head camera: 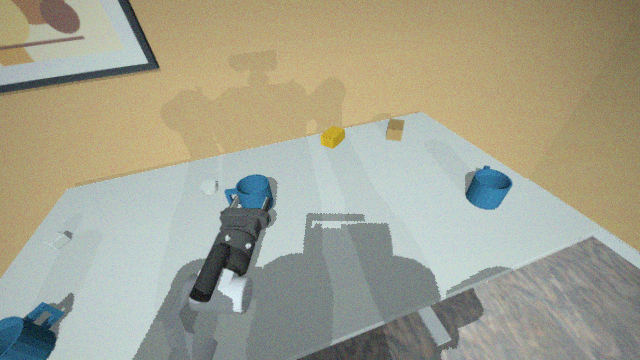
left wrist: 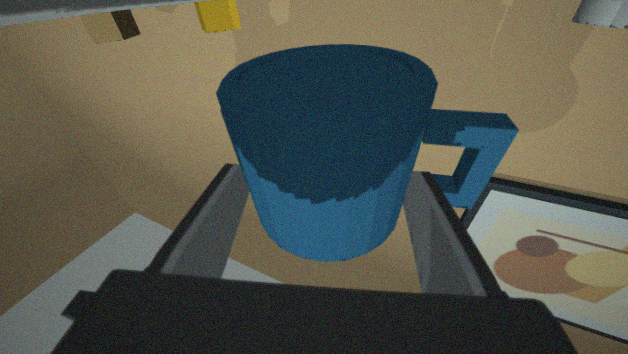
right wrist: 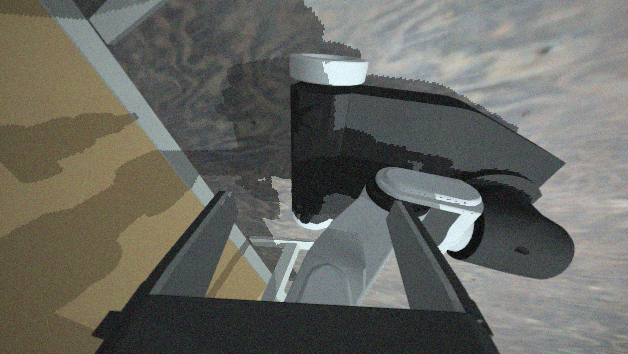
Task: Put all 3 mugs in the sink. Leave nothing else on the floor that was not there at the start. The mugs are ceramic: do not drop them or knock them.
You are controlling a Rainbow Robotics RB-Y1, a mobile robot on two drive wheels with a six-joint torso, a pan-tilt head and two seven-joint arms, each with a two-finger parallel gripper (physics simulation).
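Frame: origin at the robot's base, x ahead, y down, z left, level; metres.
Seen in the pictures: left gripper, between the fingertips: [head camera: 253, 198] [left wrist: 324, 182]; right gripper, between the fingertips: [right wrist: 312, 206].
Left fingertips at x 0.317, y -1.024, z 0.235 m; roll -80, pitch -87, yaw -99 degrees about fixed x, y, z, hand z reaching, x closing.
A point is followed by its place in that frame.
A blue mug [head camera: 255, 187] @[z 0.248, x 0.377, y -1.010 m] [left wrist: 327, 150] @[z 0.238, x 0.292, y -0.990 m] is upright between the fingers of my left gripper [head camera: 251, 201] @[z 0.235, x 0.317, y -1.024 m] [left wrist: 324, 182] @[z 0.235, x 0.317, y -1.024 m], which is shut on its body and holds it a little above the white table [head camera: 400, 200] @[z -0.190, x 0.384, y -0.951 m]. Its handle points to the left in the head view and to the right in the left wrist view. A second blue mug [head camera: 487, 190] @[z -0.404, x 0.357, y -1.019 m] stands on the table at the right. A third blue mug [head camera: 27, 340] @[z 0.569, x -0.042, y -1.012 m] shows partly at the lower left corner. My right gripper [right wrist: 312, 206] @[z -0.235, x -0.094, y -0.554 m] is open and empty. The sink does not show in these views.
A yellow block [head camera: 332, 137] @[z 0.024, x 0.684, y -0.996 m] [left wrist: 219, 17] @[z 0.045, x 0.685, y -0.975 m] and a brown block [head camera: 395, 130] @[z -0.228, x 0.729, y -0.997 m] [left wrist: 107, 27] @[z -0.216, x 0.732, y -0.975 m] lie near the table's back edge. Small white items [head camera: 210, 187] @[z 0.422, x 0.415, y -0.975 m] [head camera: 60, 240] @[z 0.779, x 0.199, y -0.970 m] lie at the left. A framed picture [head camera: 90, 30] @[z 0.685, x 0.584, y -1.413 m] [left wrist: 545, 270] @[z 0.784, x 0.547, y -1.526 m] hangs on the wall. The robot's base [right wrist: 425, 130] @[z -0.168, x -0.264, y -0.169 m] shows beside the table.
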